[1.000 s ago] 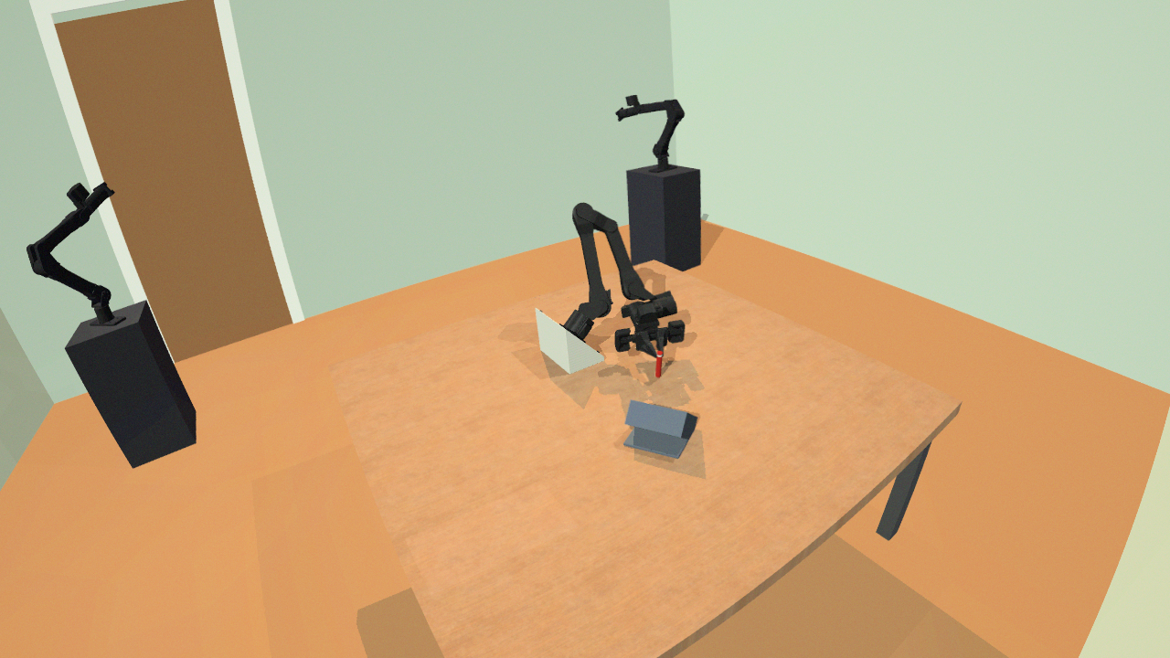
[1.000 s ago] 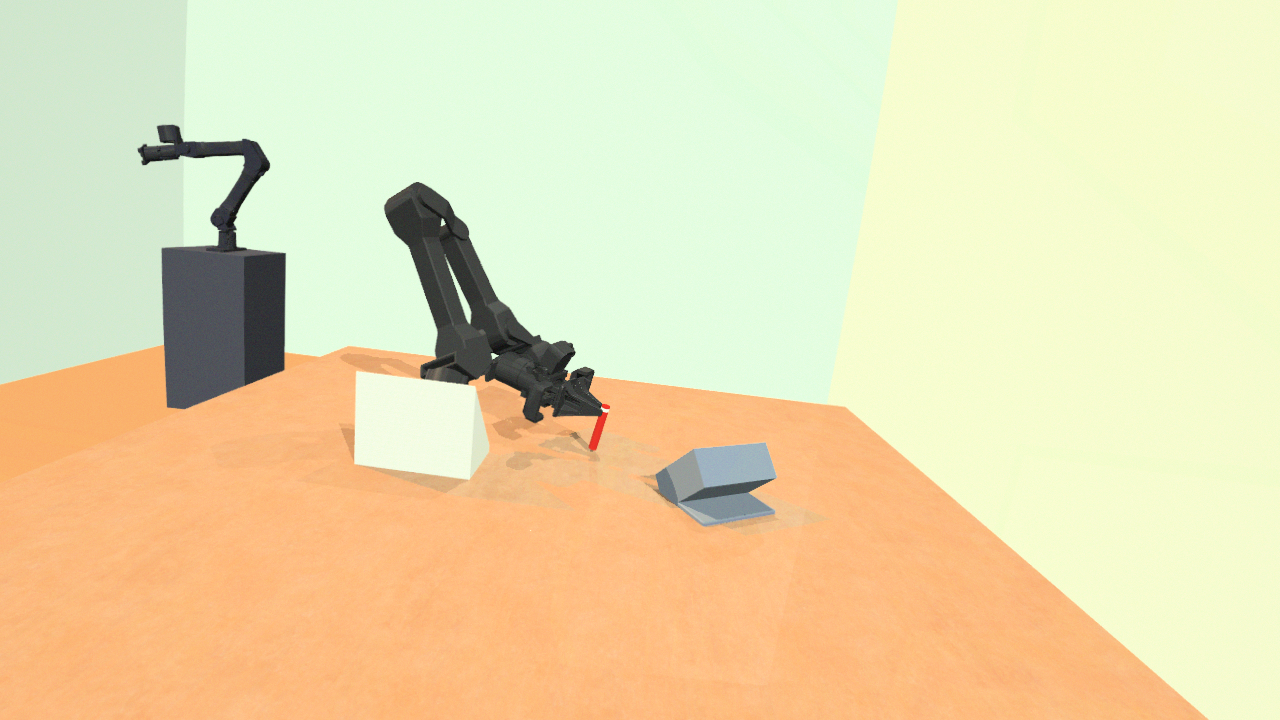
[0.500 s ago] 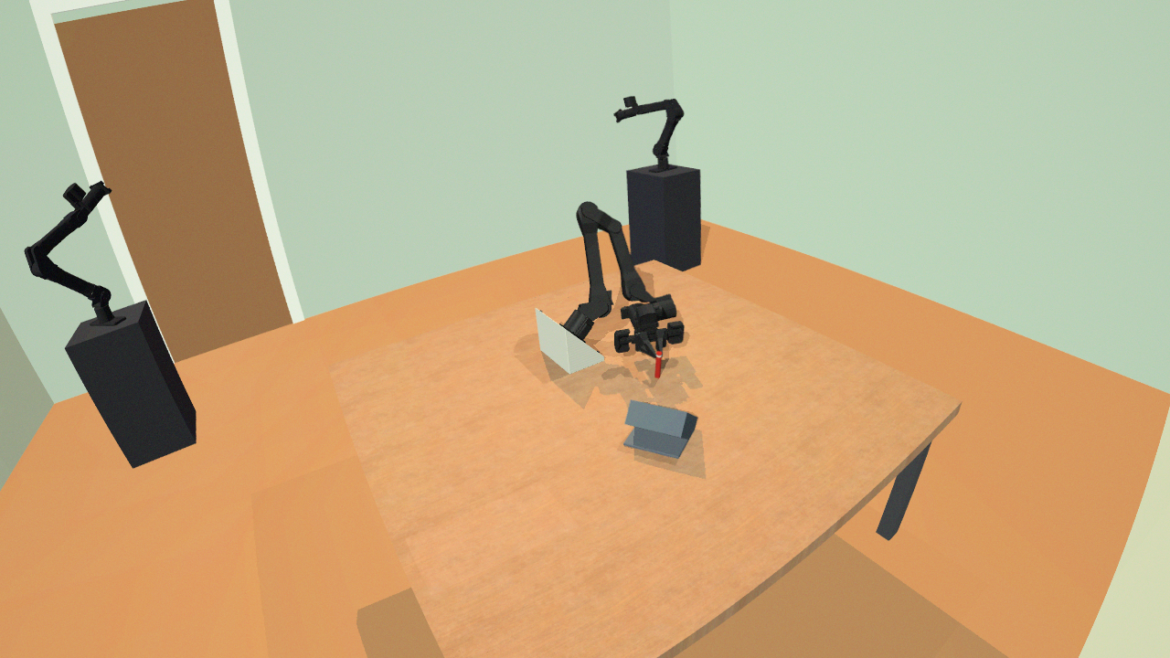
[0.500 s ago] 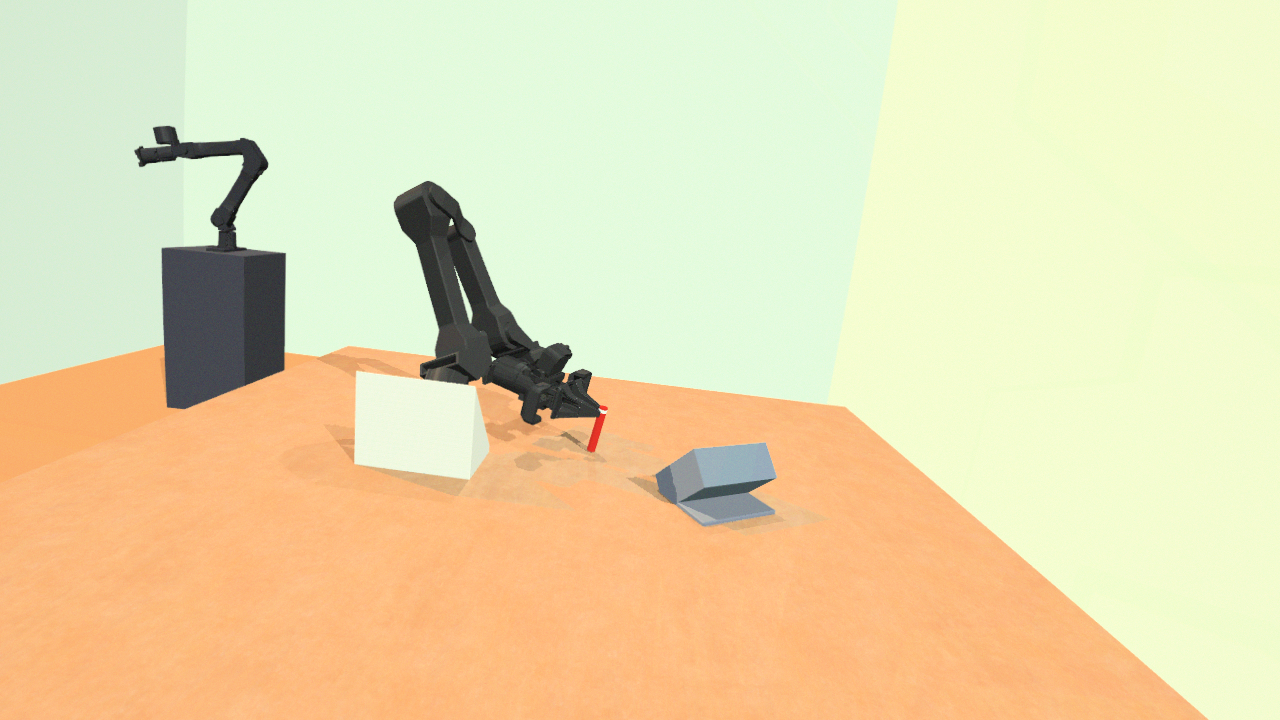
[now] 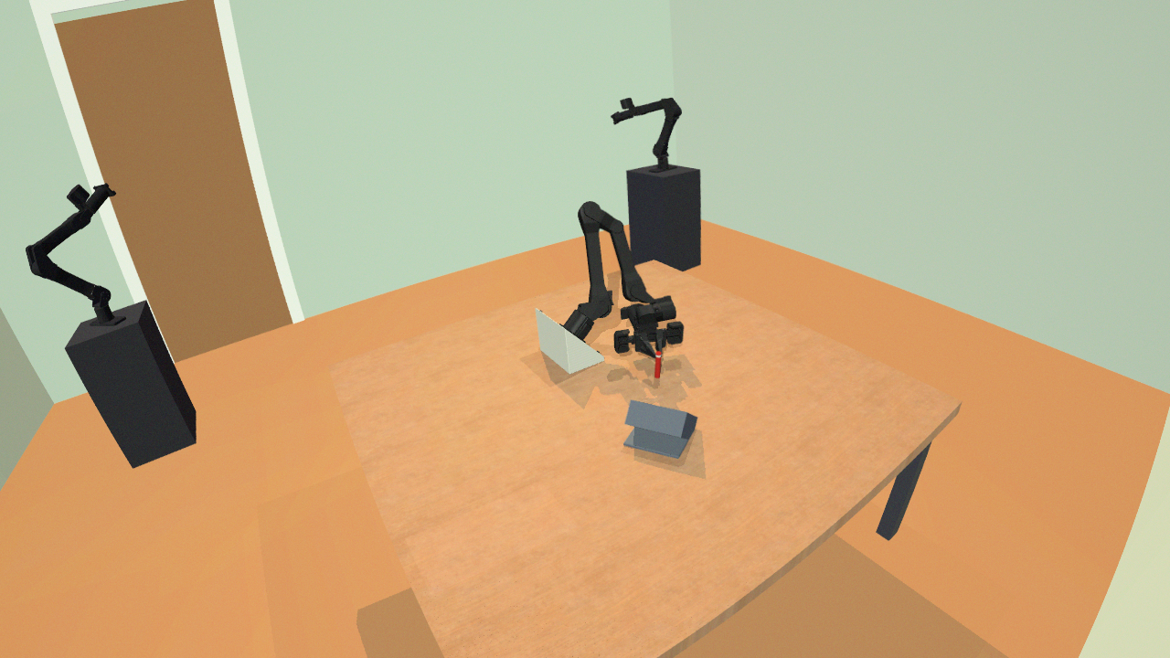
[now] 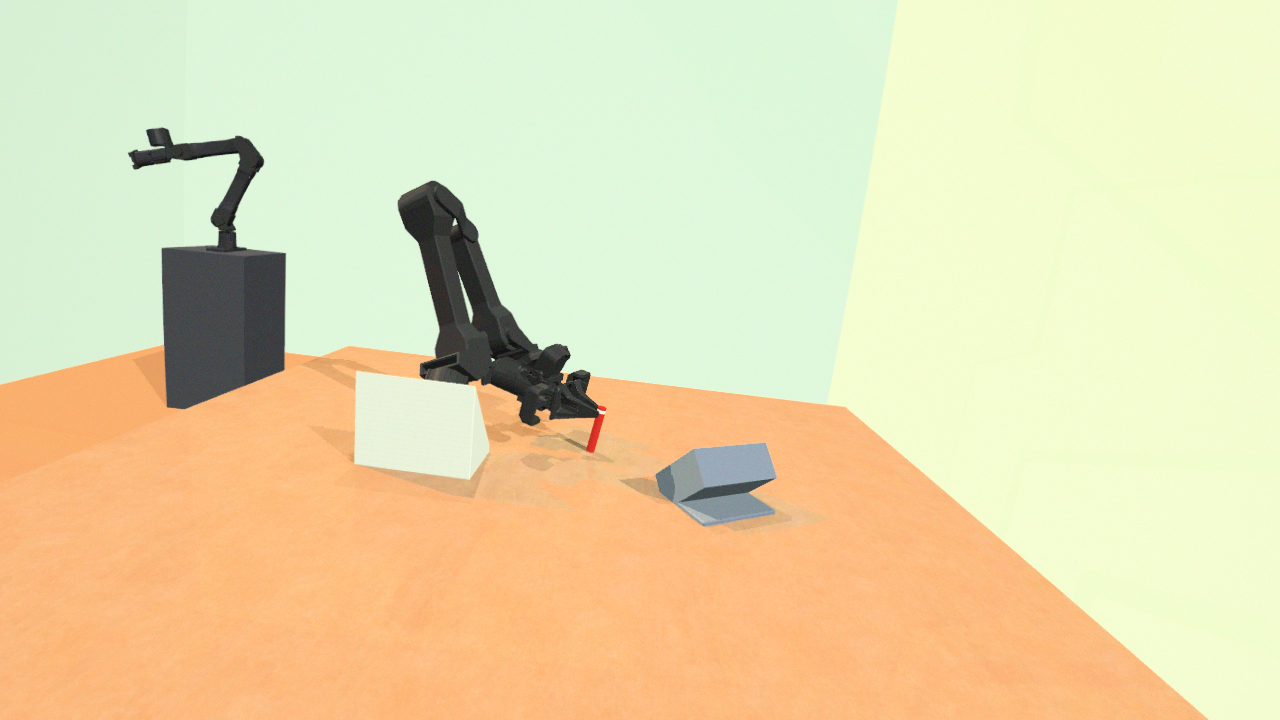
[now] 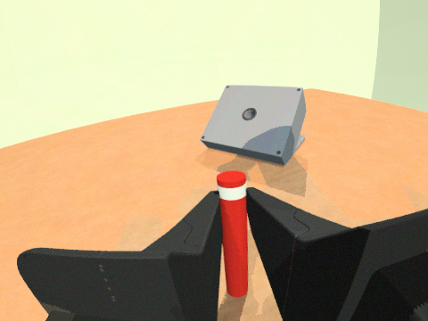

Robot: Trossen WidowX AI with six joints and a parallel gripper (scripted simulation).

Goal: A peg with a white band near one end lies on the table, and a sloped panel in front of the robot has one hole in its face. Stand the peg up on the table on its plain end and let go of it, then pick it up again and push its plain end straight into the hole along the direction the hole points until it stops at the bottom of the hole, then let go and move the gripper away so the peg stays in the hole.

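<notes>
My gripper tip is now 1 cm above the red peg. The rest, counted from my gripper tip: grey-blue panel block (17 cm ahead, 15 cm to the right, 3 cm below).
</notes>
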